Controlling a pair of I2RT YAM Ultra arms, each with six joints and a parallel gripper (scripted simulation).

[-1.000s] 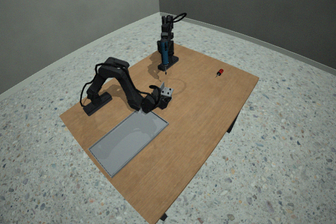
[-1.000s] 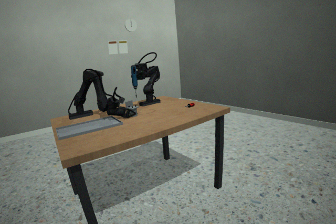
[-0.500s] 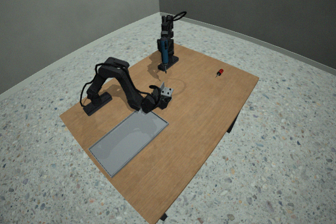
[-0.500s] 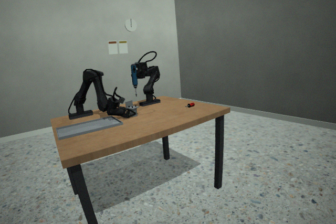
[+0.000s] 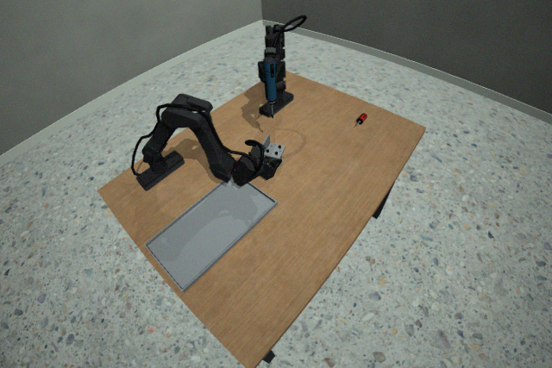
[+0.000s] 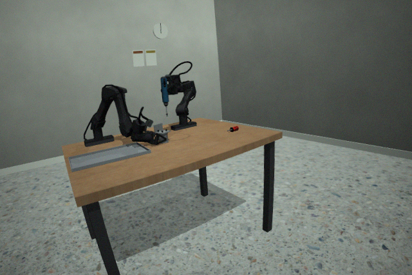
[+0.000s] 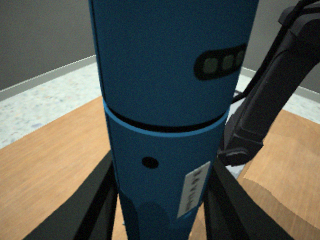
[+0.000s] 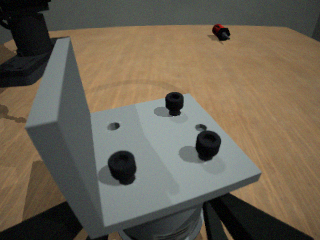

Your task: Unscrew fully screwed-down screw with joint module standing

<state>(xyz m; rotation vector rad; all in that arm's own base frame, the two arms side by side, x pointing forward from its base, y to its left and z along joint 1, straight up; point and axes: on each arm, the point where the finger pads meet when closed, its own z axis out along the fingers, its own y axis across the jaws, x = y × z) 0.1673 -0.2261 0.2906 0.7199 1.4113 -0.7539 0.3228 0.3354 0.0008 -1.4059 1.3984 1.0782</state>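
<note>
My right gripper is now 1 cm below the joint module. Also, from my right hand: grey L-shaped bracket 5 cm above; then flat grey tray 7 cm ahead, 35 cm to the right, 2 cm below; then screw 8 cm behind, 7 cm to the left, 13 cm above.
</note>
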